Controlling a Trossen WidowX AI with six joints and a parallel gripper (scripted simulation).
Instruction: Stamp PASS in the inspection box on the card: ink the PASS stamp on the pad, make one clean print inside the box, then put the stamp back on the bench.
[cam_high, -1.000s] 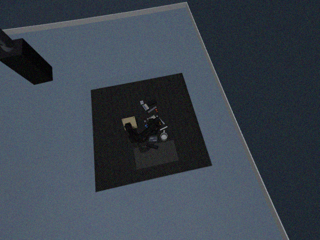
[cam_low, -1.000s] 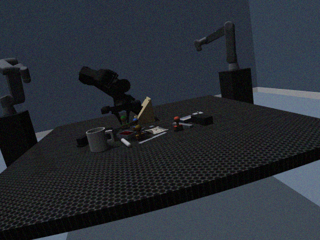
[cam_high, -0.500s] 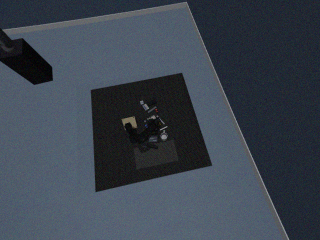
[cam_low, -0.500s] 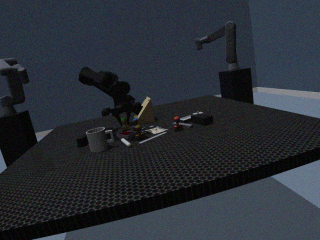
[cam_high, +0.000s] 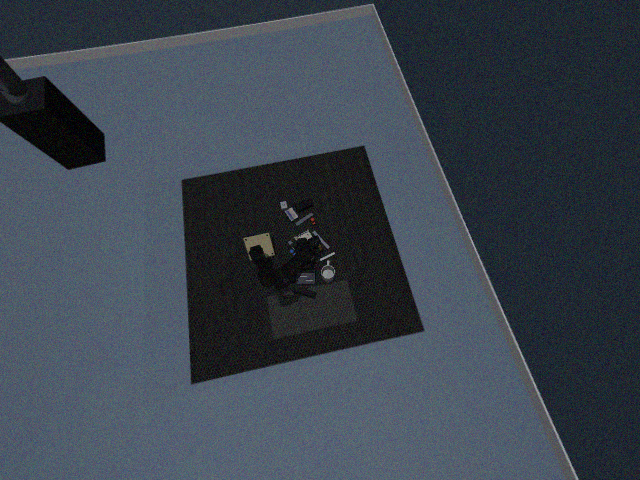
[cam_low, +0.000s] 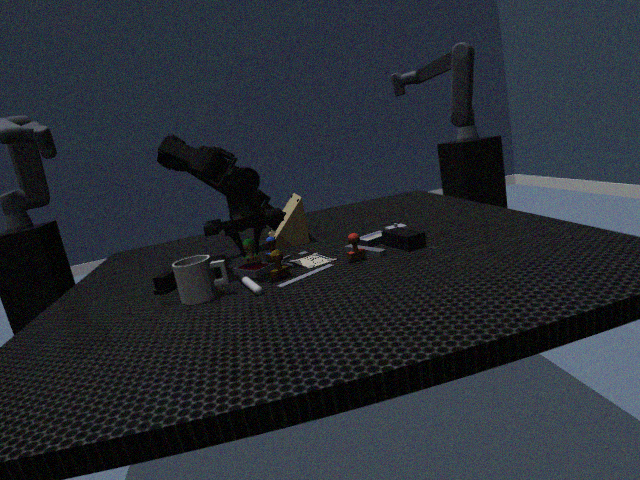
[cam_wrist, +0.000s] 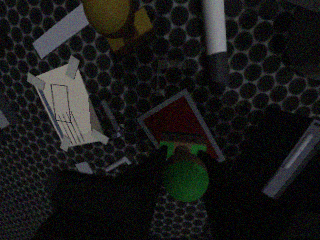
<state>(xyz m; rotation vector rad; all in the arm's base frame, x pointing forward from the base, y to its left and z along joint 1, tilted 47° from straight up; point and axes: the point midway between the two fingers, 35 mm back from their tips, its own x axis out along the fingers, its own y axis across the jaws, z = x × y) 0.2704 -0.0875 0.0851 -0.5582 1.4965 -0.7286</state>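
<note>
Now: gripper tip right at the green-knobbed stamp. From my gripper tip the other things lie so: blue-knobbed stamp 7 cm behind, 6 cm to the left, 2 cm below; then red ink pad 4 cm below; then white marker 10 cm ahead, 3 cm to the right, 3 cm below.
</note>
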